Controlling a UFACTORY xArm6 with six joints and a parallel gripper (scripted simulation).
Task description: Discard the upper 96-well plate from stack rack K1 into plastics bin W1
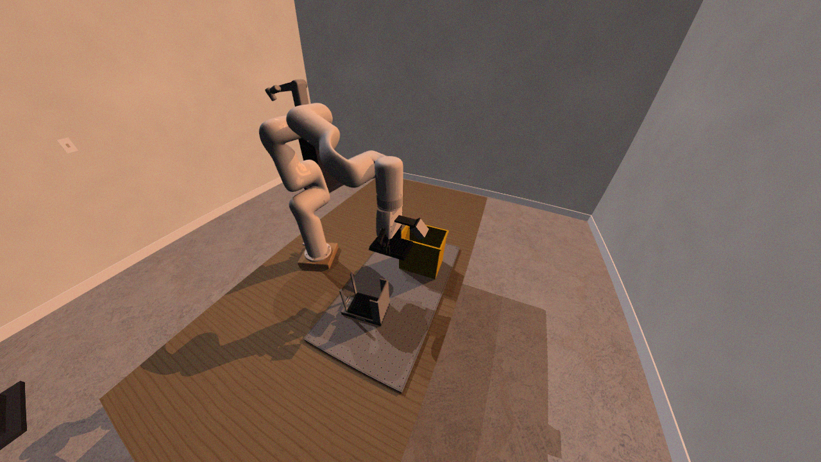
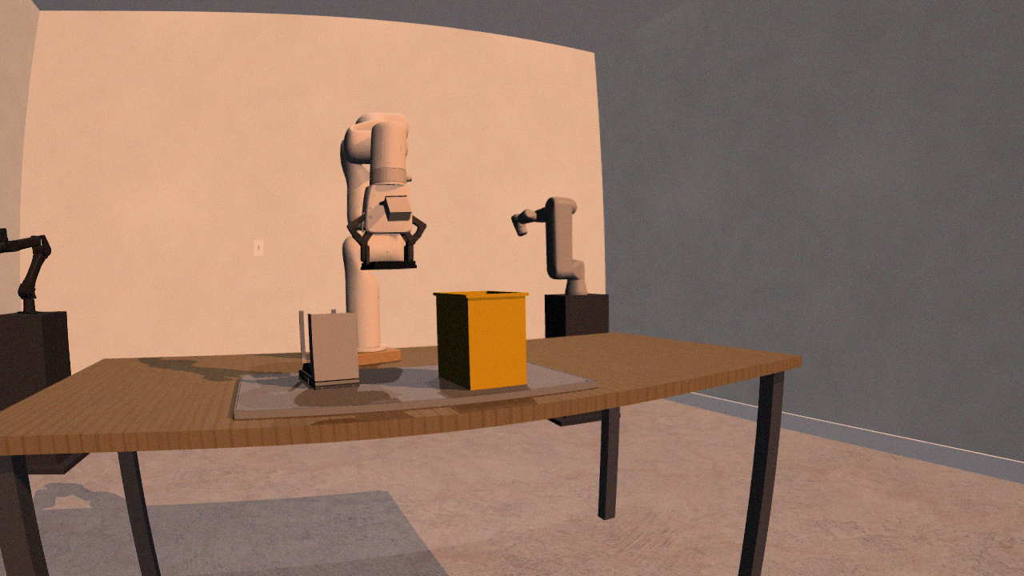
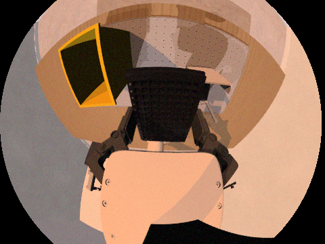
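My gripper is now 4 cm short of the yellow plastics bin W1, 18 cm to the right of it and 16 cm above it.
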